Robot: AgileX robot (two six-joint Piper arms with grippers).
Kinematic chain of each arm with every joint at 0, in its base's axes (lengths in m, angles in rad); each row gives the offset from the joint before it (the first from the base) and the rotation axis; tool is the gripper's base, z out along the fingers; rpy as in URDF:
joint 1: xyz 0 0 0.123 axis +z
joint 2: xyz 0 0 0 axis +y
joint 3: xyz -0.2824 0 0.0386 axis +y
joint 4: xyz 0.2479 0 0.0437 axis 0.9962 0 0.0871
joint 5: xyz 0 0 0 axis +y
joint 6: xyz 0.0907 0 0.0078 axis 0.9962 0 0.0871
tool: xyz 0 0 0 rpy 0 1.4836 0
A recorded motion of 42 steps. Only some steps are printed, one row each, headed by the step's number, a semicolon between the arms.
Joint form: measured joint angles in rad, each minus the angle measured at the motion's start. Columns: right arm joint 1, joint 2, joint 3, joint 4, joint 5, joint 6; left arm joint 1, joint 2, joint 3, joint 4, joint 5, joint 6.
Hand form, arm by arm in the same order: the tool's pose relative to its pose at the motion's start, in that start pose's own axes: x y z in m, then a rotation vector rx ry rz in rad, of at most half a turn. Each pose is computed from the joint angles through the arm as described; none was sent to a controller.
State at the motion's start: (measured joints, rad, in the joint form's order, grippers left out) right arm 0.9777 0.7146 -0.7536 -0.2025 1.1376 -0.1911; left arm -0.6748 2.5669 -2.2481 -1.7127 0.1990 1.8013
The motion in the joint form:
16: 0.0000 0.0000 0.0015 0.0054 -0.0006 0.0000; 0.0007 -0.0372 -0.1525 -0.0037 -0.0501 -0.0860
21: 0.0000 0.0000 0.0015 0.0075 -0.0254 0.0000; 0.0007 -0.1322 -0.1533 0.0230 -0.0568 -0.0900
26: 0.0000 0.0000 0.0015 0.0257 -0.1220 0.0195; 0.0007 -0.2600 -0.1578 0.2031 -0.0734 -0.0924
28: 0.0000 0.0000 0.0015 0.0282 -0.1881 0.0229; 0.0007 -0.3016 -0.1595 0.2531 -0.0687 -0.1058
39: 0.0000 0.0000 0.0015 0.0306 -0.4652 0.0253; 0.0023 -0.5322 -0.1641 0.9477 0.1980 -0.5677
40: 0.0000 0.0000 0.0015 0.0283 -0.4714 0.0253; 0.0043 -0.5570 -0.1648 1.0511 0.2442 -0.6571
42: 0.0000 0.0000 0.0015 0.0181 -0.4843 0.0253; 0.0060 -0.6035 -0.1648 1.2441 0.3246 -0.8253
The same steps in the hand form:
16: 0.0001 0.0006 0.0003 -0.0051 -0.0001 0.0020; -0.0714 0.0081 -0.0152 -0.0577 -0.1781 -0.0570
21: -0.0021 0.0003 0.0003 -0.0022 -0.0248 0.0030; -0.1229 0.0078 -0.0416 -0.0704 -0.2667 -0.0189
26: -0.0110 0.0000 -0.0003 -0.0007 -0.1227 0.0314; -0.1874 0.0062 -0.0843 -0.1245 -0.3631 0.1738
28: -0.0169 -0.0010 -0.0012 0.0092 -0.1880 0.0368; -0.2074 0.0044 -0.0999 -0.1328 -0.3971 0.2168
39: -0.0402 -0.0059 -0.0092 0.0582 -0.4607 0.0437; -0.2846 -0.0189 -0.1889 -0.0392 -0.3727 0.5050
40: -0.0407 -0.0061 -0.0095 0.0612 -0.4665 0.0423; -0.2887 -0.0192 -0.1986 -0.0378 -0.3340 0.5180
42: -0.0416 -0.0069 -0.0100 0.0715 -0.4777 0.0360; -0.2956 -0.0181 -0.2173 -0.0597 -0.2556 0.5296

